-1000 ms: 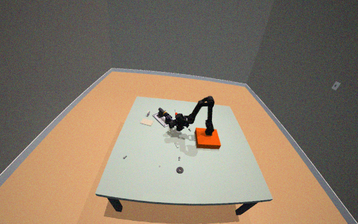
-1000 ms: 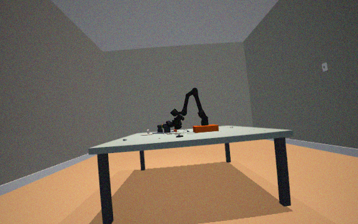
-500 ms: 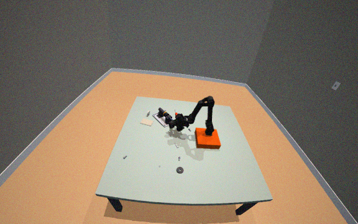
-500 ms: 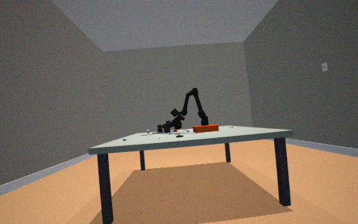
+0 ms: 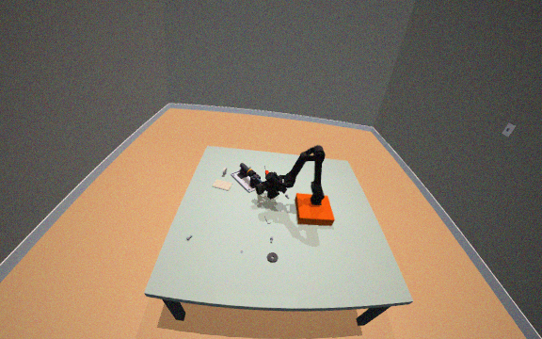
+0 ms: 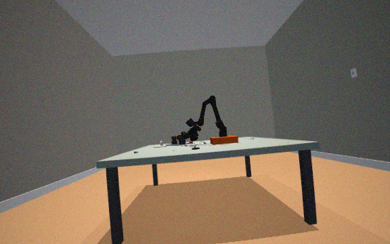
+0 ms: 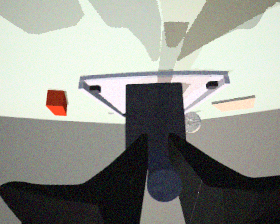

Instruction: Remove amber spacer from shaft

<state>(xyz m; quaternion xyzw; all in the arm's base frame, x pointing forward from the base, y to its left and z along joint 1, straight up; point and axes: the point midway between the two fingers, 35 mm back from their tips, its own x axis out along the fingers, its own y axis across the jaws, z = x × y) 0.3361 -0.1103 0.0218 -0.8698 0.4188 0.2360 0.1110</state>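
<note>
The dark round shaft lies 40 mm to the right of my gripper tip, 30 mm ahead of it and 20 mm above it. The rest, counted from my gripper tip: amber spacer 90 mm to the right, 80 mm ahead, 20 mm above; then tan pad 260 mm ahead, 60 mm below, 30 mm to the right; then pale ring 260 mm ahead, 150 mm to the right, 30 mm below.
</note>
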